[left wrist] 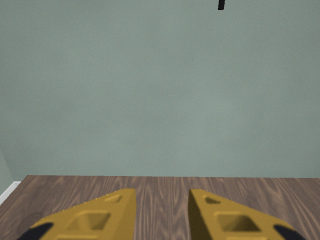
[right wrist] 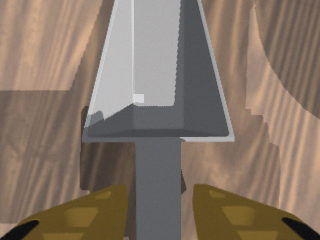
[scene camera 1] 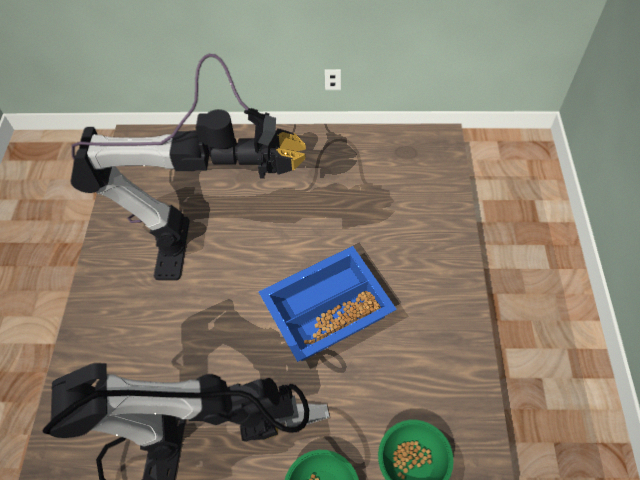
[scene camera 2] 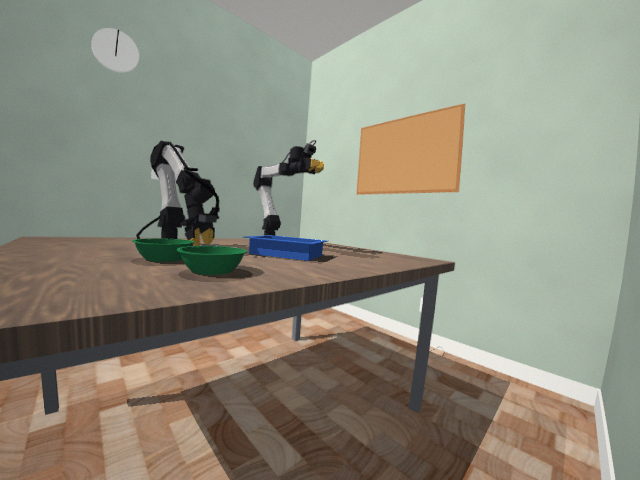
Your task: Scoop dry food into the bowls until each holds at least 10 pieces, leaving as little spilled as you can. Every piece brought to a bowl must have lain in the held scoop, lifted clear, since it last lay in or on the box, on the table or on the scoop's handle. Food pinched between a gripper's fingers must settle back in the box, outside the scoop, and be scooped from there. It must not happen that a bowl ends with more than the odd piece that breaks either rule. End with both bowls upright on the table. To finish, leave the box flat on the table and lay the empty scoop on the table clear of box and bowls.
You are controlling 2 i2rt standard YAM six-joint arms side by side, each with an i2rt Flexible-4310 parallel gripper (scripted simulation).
Path:
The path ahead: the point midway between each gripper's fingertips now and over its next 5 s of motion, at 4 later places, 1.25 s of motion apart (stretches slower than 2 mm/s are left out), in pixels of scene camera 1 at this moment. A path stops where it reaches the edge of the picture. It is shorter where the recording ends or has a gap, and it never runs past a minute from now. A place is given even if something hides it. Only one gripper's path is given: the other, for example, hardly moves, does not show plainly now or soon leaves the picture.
My right gripper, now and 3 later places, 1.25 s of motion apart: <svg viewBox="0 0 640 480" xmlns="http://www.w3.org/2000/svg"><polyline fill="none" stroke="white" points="274,420 273,412 314,406 334,402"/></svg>

